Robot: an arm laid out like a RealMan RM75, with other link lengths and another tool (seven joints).
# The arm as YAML. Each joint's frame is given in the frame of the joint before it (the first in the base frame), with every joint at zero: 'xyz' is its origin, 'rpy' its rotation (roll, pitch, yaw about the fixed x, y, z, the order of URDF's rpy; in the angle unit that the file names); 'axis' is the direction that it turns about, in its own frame. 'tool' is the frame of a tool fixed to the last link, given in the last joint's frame.
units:
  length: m
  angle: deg
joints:
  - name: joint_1
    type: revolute
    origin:
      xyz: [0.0, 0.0, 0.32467]
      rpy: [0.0, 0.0, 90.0]
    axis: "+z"
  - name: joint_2
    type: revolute
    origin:
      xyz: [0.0, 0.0, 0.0]
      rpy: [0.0, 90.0, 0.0]
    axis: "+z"
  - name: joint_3
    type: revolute
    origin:
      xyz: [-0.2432, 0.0, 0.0]
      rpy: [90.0, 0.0, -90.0]
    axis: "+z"
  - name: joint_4
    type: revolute
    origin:
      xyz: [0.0, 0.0, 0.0]
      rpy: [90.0, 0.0, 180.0]
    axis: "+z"
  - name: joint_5
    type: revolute
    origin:
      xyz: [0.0, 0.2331, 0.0]
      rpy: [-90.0, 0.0, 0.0]
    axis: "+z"
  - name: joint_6
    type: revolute
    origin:
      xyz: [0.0, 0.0, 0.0]
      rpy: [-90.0, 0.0, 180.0]
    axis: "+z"
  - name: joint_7
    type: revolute
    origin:
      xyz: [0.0, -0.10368, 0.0]
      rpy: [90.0, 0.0, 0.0]
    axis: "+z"
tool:
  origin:
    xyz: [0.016, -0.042, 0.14]
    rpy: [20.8, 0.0, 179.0]
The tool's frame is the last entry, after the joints.
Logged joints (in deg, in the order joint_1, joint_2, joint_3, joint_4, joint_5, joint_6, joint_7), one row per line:
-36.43, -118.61, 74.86, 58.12, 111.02, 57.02, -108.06
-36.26, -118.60, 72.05, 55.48, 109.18, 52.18, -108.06
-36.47, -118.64, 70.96, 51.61, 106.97, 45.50, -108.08
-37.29, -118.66, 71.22, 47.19, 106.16, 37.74, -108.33
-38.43, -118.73, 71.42, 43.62, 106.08, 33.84, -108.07
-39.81, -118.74, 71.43, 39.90, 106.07, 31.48, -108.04
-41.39, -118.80, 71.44, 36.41, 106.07, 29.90, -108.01
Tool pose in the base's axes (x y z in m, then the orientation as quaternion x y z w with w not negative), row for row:
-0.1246, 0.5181, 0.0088, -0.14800, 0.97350, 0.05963, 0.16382
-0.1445, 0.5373, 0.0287, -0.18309, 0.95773, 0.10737, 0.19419
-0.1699, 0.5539, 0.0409, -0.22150, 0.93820, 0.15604, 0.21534
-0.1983, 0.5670, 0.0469, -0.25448, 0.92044, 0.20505, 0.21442
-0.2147, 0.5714, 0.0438, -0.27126, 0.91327, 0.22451, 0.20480
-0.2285, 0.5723, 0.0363, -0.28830, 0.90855, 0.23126, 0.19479
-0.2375, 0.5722, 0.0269, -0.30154, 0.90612, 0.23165, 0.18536
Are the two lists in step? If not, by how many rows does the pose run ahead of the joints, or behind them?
They are in step.
